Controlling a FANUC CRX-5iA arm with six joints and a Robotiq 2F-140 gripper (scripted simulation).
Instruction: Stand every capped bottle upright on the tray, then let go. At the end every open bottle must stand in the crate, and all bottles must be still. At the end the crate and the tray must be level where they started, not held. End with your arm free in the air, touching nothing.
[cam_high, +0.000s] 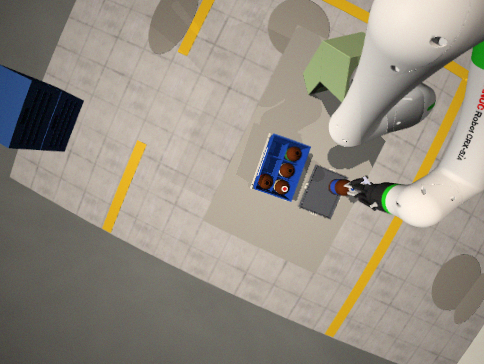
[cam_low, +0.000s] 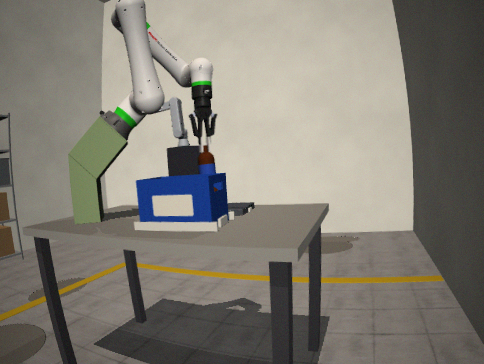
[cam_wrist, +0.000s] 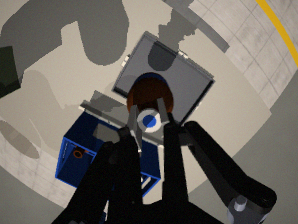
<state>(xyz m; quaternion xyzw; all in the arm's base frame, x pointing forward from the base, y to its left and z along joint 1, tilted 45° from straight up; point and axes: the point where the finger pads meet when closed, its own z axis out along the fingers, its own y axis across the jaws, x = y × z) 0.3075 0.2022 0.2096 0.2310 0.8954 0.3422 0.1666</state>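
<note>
Now: hand 70 mm above the bottle. Also, from my hand: crate (130 mm ahead, 250 mm to the right, 210 mm below); tray (50 mm ahead, 20 mm to the left, 280 mm below).
</note>
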